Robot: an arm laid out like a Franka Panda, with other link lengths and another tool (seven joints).
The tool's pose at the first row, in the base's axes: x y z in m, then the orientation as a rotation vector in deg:
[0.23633 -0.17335 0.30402 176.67 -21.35 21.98]
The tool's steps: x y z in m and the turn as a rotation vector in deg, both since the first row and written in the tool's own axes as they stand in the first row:
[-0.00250 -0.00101 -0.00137 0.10 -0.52 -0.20]
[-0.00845 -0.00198 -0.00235 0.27 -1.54 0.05]
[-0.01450 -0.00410 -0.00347 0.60 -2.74 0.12]
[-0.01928 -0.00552 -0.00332 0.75 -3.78 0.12]
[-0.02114 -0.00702 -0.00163 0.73 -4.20 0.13]
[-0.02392 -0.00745 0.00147 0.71 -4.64 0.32]
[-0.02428 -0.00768 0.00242 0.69 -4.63 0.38]
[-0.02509 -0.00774 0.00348 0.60 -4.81 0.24]
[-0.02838 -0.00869 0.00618 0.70 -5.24 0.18]
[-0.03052 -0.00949 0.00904 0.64 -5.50 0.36]
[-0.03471 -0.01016 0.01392 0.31 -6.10 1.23]
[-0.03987 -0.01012 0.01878 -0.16 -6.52 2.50]
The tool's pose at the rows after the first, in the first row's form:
[0.23389 -0.17173 0.30476 176.94 -21.04 21.21]
[0.22828 -0.16936 0.30428 177.39 -21.44 19.70]
[0.22281 -0.16584 0.30393 -177.57 21.49 -17.91]
[0.21868 -0.16336 0.30265 -177.46 21.44 -16.30]
[0.21769 -0.16153 0.30059 -177.48 21.45 -15.64]
[0.21592 -0.16060 0.29691 -177.45 21.74 -14.95]
[0.21586 -0.16033 0.29591 -177.45 21.84 -14.97]
[0.21537 -0.16012 0.29468 -177.58 21.65 -14.68]
[0.21314 -0.15854 0.29128 -177.51 21.53 -14.02]
[0.21200 -0.15739 0.28800 -177.51 21.82 -13.60]
[0.20939 -0.15596 0.28226 -177.55 23.24 -12.63]
[0.20569 -0.15499 0.27629 -177.58 25.32 -11.92]

